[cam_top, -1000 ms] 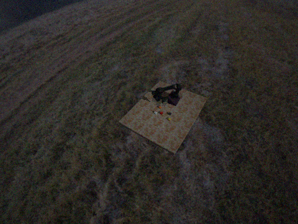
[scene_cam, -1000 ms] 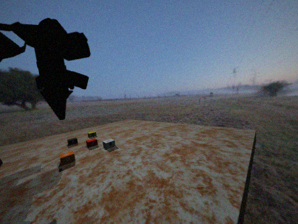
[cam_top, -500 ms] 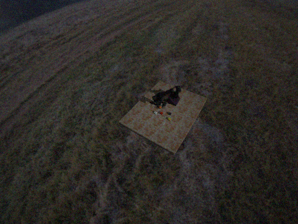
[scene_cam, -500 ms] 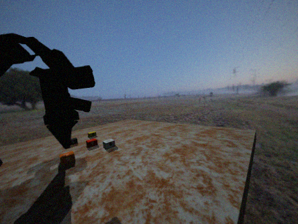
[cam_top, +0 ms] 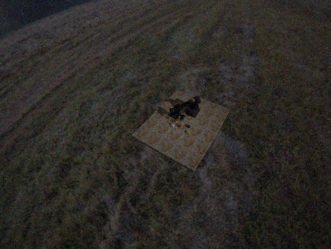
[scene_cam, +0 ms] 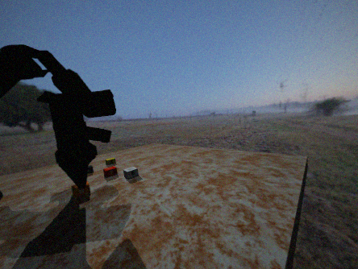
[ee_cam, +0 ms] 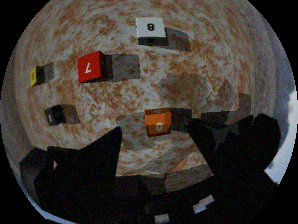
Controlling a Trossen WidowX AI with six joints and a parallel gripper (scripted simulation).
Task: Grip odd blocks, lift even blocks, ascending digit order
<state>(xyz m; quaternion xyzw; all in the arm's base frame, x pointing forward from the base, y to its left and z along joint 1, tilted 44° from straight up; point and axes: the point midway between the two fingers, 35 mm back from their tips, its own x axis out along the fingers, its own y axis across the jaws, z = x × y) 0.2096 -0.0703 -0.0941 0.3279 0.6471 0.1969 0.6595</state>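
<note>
Now: gripper tip 1 cm to the left of the orange block and 1 cm above it. Round my gripper tip: red block: 9 cm ahead, 5 cm to the left, 1 cm below; white block: 12 cm ahead, 3 cm to the right, 1 cm below; dark block: 17 cm to the left, 6 cm ahead, 1 cm below.
</note>
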